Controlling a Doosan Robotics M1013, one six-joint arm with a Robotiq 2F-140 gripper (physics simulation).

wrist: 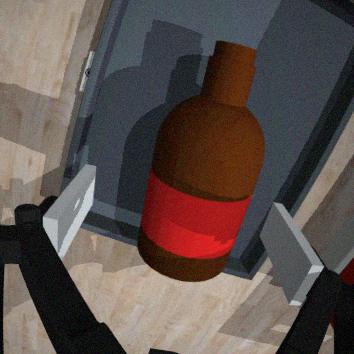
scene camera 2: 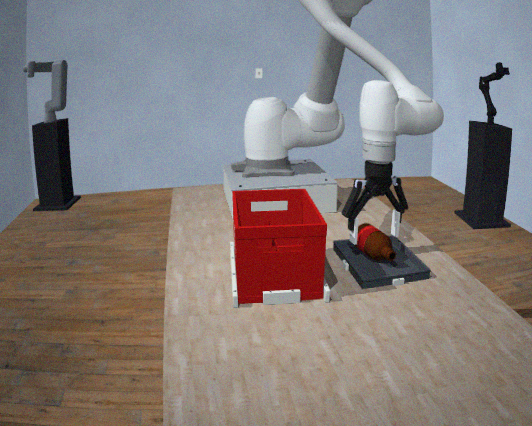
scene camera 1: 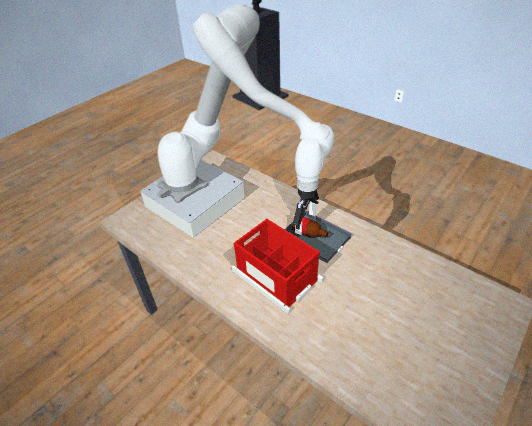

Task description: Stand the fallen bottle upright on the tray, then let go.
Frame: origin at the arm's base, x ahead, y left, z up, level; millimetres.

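Seen in the pictures: gripper, fingertip midpoint: (wrist: 182, 203) (scene camera 1: 305, 223); arm's base at its link origin: (scene camera 2: 267, 170) (scene camera 1: 182, 185).
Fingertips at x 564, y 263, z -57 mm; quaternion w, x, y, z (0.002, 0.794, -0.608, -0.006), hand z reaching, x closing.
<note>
Offsets run from my fingertips to a thing's top centre. "*": to the spot under its first point.
A brown bottle with a red label @(dx +35, dy +0, dz +31 mm) (scene camera 1: 313, 228) (scene camera 2: 378, 246) (wrist: 210, 145) lies on its side on the dark tray @(dx +59, dy +4, dz -22 mm) (scene camera 1: 327, 250) (scene camera 2: 415, 272) (wrist: 305, 65). In the wrist view its neck points to the top and its base reaches over the tray's near edge. My gripper (scene camera 1: 305, 218) (scene camera 2: 375, 229) (wrist: 182, 203) is open and empty, pointing down. Its light finger pads stand apart on either side of the bottle's label end, with a gap on each side in the wrist view. How far the pads reach down beside the bottle is hard to tell.
A red crate with compartments @(dx +94, dy -274, dz +127 mm) (scene camera 1: 242, 260) (scene camera 2: 280, 265) stands beside the tray, held by white corner pieces @(* dx +242, dy -268, dz -31 mm) (scene camera 2: 281, 297). The arm's pale base block (scene camera 1: 217, 212) (scene camera 2: 320, 192) is at the table's far end. Black pedestals (scene camera 2: 52, 165) (scene camera 2: 487, 175) stand beyond the table.
</note>
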